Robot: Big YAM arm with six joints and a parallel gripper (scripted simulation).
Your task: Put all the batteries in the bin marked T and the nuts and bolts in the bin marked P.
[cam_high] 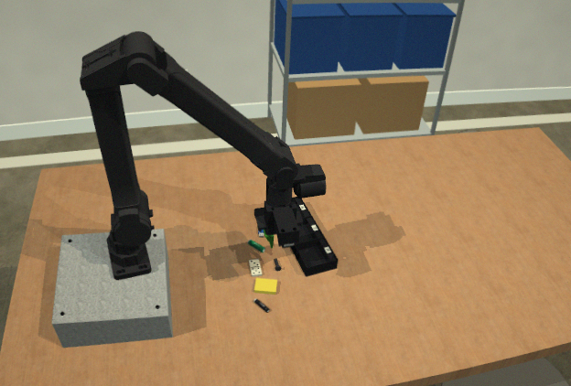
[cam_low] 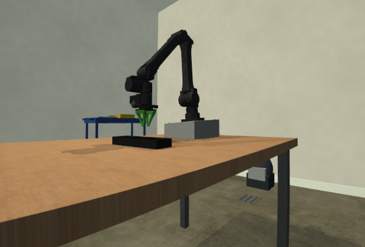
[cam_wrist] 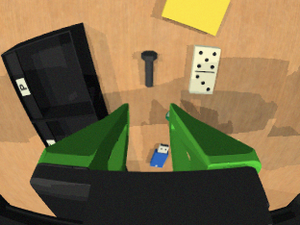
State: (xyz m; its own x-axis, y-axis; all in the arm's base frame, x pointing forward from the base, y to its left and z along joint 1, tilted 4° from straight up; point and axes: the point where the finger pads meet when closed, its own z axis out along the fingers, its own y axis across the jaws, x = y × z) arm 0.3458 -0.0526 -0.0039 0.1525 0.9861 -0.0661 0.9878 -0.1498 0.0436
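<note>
The dark bolt is 80 mm below my hand and 10 mm to the right of it. Also, from my hand: yellow block (80 mm below, 60 mm to the right, 50 mm behind); white domino (80 mm below, 50 mm behind, 10 mm to the left); green battery (70 mm to the left, 70 mm below, 30 mm behind).
</note>
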